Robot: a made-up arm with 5 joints.
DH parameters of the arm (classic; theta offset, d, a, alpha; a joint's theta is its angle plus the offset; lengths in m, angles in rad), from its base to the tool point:
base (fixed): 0 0.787 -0.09 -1.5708
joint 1: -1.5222 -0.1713 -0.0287 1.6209
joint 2: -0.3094 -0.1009 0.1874 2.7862
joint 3: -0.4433 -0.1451 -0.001 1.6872
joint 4: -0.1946 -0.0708 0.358 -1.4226
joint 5: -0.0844 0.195 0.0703 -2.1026
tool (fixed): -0.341 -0.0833 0 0
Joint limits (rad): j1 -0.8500..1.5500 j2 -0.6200..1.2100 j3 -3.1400..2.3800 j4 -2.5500..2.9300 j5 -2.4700..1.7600
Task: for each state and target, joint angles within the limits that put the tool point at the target. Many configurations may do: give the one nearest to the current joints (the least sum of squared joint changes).
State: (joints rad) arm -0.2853 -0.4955 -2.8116 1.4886 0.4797
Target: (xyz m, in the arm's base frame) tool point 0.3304 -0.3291 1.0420
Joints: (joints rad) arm -0.1359 0.1652 -3.0060 1.4359 0.6893
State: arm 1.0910 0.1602 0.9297 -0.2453 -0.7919
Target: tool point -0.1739 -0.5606 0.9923
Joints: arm 0.7614 -0.1633 1.9338 -0.5414 -1.0217
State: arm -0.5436 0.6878 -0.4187 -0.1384 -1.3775
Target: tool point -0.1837 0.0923 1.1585
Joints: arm -0.8448 0.3333 -0.4046 0.0084 -1.5705
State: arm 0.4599 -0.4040 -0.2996 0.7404 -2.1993
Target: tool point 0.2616 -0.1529 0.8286
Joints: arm 0.3176 0.1217 -0.7661 0.7437 -1.9113
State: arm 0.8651 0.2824 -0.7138 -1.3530 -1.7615
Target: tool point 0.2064 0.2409 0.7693
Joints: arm 1.5500 0.5196 -0.4061 -0.5674 -1.5087
